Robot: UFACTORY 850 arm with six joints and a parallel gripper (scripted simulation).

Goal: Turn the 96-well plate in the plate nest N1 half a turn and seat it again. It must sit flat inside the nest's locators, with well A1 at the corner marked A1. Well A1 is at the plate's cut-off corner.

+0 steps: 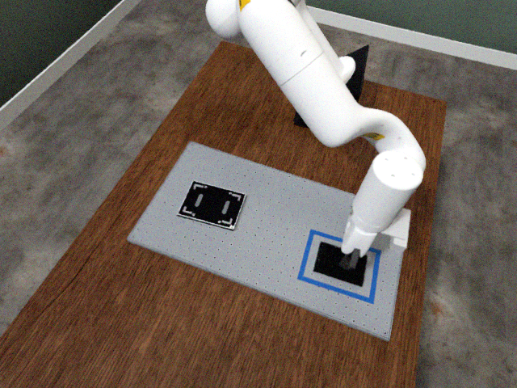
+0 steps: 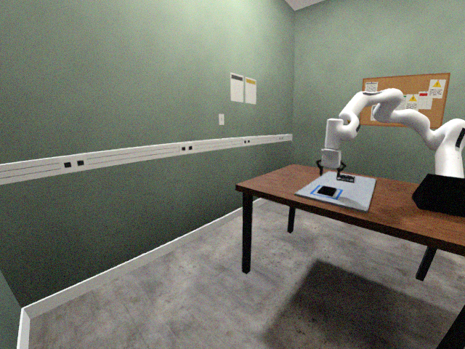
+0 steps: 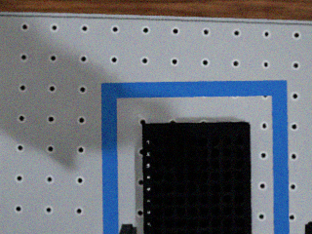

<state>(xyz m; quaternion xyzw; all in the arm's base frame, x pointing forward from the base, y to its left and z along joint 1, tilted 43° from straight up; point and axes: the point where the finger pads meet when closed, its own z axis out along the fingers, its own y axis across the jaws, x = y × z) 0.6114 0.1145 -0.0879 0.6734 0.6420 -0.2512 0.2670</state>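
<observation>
Right now the black 96-well plate is 90 mm below my hand. Round my hand: plate nest N1: 70 mm behind, 380 mm to the right, 90 mm below.
</observation>
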